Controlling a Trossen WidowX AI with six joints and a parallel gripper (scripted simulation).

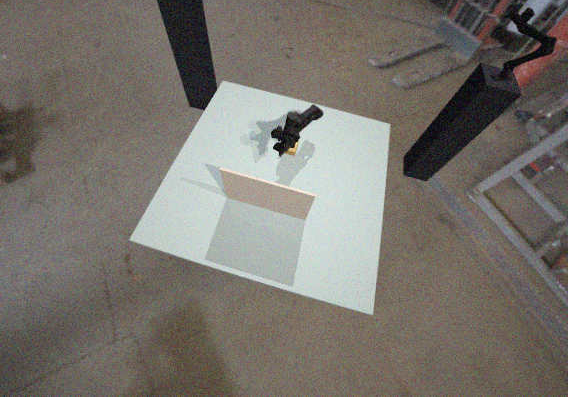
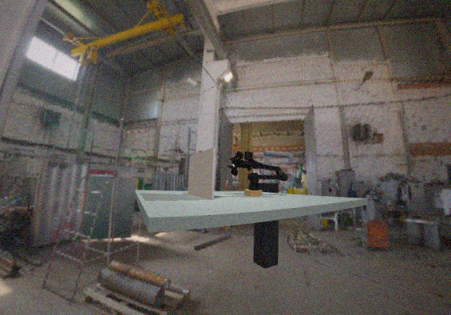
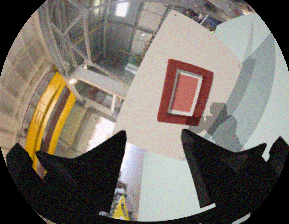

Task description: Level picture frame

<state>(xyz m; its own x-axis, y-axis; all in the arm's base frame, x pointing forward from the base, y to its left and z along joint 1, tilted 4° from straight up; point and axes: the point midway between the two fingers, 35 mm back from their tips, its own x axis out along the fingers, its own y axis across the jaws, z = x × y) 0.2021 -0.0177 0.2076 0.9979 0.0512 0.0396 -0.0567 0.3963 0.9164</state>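
The picture frame lies 20 cm ahead of my gripper tip, 9 cm below it and 3 cm to the right of it. Also, from my gripper tip: wall panel: 21 cm ahead, 10 cm below, 2 cm to the right.
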